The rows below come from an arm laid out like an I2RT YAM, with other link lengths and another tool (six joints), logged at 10 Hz.
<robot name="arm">
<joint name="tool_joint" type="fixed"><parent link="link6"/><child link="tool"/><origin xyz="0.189 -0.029 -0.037" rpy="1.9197 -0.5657 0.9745"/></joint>
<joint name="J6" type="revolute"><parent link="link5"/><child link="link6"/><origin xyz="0.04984 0 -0.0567" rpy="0 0 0"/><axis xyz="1 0 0"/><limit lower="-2.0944" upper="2.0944"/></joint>
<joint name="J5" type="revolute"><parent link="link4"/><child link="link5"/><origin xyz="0.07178 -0.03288 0.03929" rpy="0 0 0"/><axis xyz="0 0 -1"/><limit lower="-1.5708" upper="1.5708"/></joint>
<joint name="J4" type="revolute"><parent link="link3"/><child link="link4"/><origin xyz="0.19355 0.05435 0.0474" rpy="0 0 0"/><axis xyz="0 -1 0"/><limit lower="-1.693" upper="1.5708"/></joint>
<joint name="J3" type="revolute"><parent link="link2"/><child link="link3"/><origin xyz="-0.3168 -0.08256 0" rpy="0 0 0"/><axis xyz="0 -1 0"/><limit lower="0" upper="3.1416"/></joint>
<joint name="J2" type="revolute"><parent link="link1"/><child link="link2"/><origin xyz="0.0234 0.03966 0.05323" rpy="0 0 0"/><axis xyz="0 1 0"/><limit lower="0" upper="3.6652"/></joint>
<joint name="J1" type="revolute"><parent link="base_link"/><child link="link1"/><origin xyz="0 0 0.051" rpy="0 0 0"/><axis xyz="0 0 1"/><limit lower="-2.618" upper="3.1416"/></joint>
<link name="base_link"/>
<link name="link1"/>
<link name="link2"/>
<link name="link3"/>
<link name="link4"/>
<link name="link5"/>
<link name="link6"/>
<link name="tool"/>
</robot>
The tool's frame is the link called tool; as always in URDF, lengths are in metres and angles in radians.
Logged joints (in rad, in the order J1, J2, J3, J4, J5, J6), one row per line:
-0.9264, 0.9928, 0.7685, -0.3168, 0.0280, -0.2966
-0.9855, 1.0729, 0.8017, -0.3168, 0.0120, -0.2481
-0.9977, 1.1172, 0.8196, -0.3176, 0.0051, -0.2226
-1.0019, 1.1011, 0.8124, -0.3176, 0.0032, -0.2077
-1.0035, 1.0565, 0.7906, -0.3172, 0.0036, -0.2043
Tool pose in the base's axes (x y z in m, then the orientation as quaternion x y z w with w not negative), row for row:
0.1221, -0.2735, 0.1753, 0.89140, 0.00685, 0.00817, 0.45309
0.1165, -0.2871, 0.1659, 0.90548, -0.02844, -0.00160, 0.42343
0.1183, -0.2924, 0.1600, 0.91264, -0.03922, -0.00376, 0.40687
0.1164, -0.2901, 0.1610, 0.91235, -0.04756, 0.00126, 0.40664
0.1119, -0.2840, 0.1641, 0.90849, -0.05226, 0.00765, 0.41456
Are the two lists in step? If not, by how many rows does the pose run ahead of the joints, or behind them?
They are in step.
